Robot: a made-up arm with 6 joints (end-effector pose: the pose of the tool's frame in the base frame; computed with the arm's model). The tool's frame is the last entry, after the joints. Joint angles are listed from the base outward.
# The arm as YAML. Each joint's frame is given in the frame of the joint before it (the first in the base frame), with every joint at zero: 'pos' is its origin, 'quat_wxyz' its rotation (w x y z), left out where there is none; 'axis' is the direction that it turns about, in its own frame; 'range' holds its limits. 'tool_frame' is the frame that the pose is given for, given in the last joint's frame.
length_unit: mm
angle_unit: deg
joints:
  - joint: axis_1
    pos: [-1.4, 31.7, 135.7]
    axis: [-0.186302, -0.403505, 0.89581]
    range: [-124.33, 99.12]
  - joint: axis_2
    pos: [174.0, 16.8, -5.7]
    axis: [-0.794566, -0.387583, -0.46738]
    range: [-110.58, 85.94]
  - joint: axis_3
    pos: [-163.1, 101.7, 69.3]
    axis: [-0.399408, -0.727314, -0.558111]
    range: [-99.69, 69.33]
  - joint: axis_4
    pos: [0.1, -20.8, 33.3]
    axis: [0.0, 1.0, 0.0]
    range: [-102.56, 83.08]
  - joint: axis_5
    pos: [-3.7, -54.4, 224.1]
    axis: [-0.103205, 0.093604, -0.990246]
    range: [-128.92, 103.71]
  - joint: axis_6
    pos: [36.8, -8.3, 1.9]
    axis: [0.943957, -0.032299, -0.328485]
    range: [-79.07, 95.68]
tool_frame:
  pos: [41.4, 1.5, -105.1]
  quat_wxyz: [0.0, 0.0, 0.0, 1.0]
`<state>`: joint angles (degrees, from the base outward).
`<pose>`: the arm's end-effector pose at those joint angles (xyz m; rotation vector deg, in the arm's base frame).
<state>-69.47 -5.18 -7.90 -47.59 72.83 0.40</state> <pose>-0.0345 -0.0368 0.3189 -1.43 -4.89 46.40</pose>
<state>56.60 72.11 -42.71 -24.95 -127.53 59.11</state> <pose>-0.2236 0.1823 0.0341 -43.29 -37.86 -57.26</pose>
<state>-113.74 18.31 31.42 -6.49 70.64 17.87</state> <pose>0.1662 -0.0419 0.2930 3.46 52.71 -4.72</pose>
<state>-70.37 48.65 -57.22 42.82 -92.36 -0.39</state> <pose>0.2642 -0.0384 0.0155 -35.15 126.61 -115.64</pose>
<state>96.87 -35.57 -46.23 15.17 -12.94 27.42</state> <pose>-0.1547 0.1900 0.2635 -68.33 -29.44 -51.23</pose>
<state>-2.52 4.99 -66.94 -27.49 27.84 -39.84</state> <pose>0.1850 -0.0187 0.2129 -37.48 -16.47 -153.77</pose>
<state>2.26 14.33 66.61 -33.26 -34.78 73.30</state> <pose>-0.0945 0.3848 0.1702 88.80 4.36 -128.96</pose>
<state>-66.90 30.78 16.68 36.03 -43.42 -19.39</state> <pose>0.2191 -0.0309 0.1906 64.28 7.11 137.27</pose>
